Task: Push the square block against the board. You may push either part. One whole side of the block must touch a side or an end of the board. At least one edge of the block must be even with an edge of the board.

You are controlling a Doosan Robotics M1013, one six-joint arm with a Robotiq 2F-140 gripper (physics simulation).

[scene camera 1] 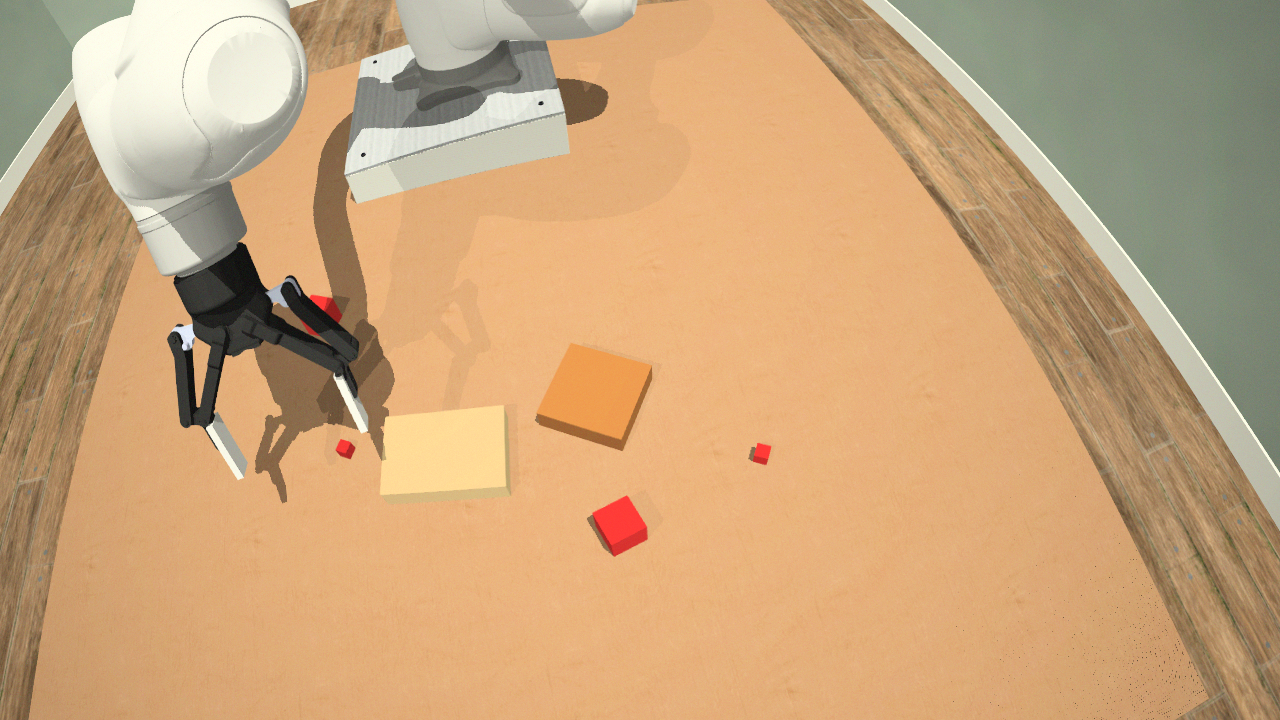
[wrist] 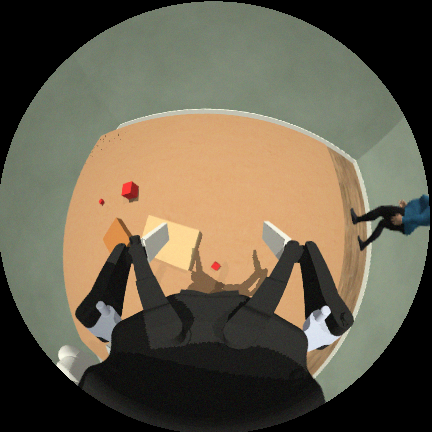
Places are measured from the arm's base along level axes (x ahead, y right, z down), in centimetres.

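Pixels of known places: gripper, fingertip midpoint: (scene camera 1: 301, 448) (wrist: 214, 230); arm's base, origin of the base link: (scene camera 1: 465, 70).
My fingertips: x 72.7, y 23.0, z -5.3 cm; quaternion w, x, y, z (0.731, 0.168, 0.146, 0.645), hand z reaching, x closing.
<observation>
Ahead of a thing's pixels: the offset from my fingertips to its middle.
The square block @[dz +13.0, dx -6.0, dy -30.9 cm] (scene camera 1: 595, 392) (wrist: 115, 237) is orange and lies flat, turned at an angle to the board. The board @[dz +13.0, dx -3.0, dy -12.4 cm] (scene camera 1: 444, 452) (wrist: 178, 241) is a pale yellow rectangle and lies flat to the left of the block in the scene view. A gap separates them. My gripper (scene camera 1: 302, 452) (wrist: 214, 230) is open and empty, with its fingers wide apart. It hangs above the table, left of the board in the scene view. In the wrist view, one finger covers part of the board's side and the gap toward the block.
A small red cube @[dz +13.6, dx -7.3, dy +0.5 cm] (scene camera 1: 345, 448) (wrist: 216, 266) lies left of the board. A larger red cube @[dz +12.4, dx +10.4, dy -29.5 cm] (scene camera 1: 619, 525) (wrist: 130, 190) and another small one @[dz +13.6, dx +6.3, dy -46.6 cm] (scene camera 1: 761, 453) (wrist: 101, 201) lie beyond the block. A red cube @[dz +12.4, dx -28.7, dy +3.7 cm] (scene camera 1: 324, 307) is partly behind my gripper. The robot base (scene camera 1: 465, 156) stands at the back.
</observation>
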